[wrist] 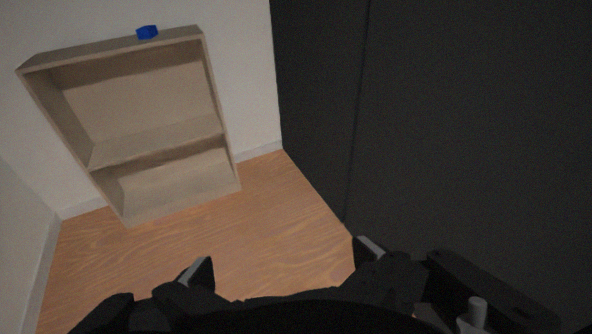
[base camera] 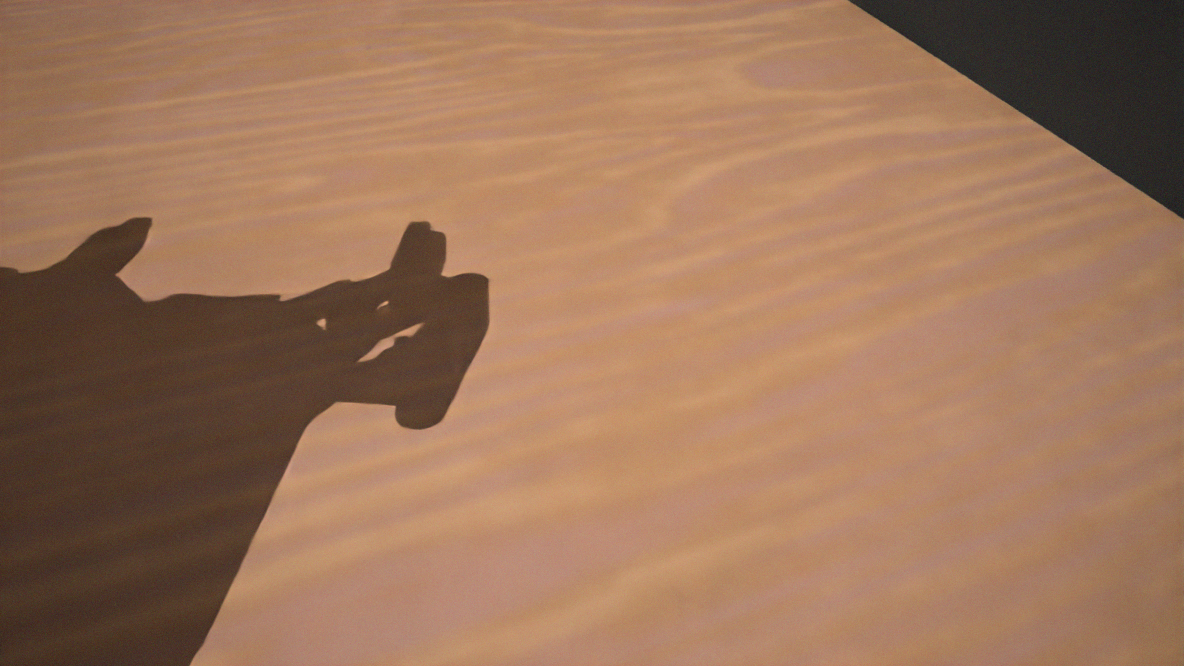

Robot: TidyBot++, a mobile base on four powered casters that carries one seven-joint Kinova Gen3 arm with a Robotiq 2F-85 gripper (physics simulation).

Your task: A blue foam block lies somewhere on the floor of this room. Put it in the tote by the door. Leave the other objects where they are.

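Places are measured from the arm's base along level axes (x ahead, y left, z up), in centimetres.
Pixels of known places: gripper, fingertip midpoint: (wrist: 284, 262).
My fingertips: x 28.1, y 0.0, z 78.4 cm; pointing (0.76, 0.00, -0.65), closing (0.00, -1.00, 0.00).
Behind a point stands the place of what it marks.
My gripper (wrist: 284, 262) {x 28.1, y 0.0, z 78.4 cm} is open in the wrist view, with no object between its fingertips; floor shows between and beyond them. The gripper itself does not show in the base camera view, where a dark shadow of the robot falls on the floor. No blue foam block shows on the floor in either view. A small blue block-like thing (wrist: 147, 32) {x 158.9, y 52.9, z 69.3 cm} sits on top of a shelf unit, toward its right end, far from the fingers; I cannot tell whether it is foam. The tote and the door do not show in these views.
The beige shelf unit (wrist: 100, 49) {x 149.5, y 72.7, z 66.4 cm} stands against a pale wall (wrist: 240, 60) {x 197.0, y 14.8, z 40.0 cm}, with open compartments. A tall dark panel or wall (wrist: 450, 125) {x 75.5, y -50.4, z 54.1 cm} (base camera: 1084, 74) {x 72.2, y -51.5, z -33.5 cm} with a vertical seam rises at the right. Another pale wall (wrist: 20, 220) {x 123.9, y 148.7, z -10.2 cm} is at the left. The wooden floor (wrist: 260, 200) {x 145.0, y 13.4, z -39.7 cm} (base camera: 745, 372) {x 40.0, y -13.5, z -39.6 cm} runs between them.
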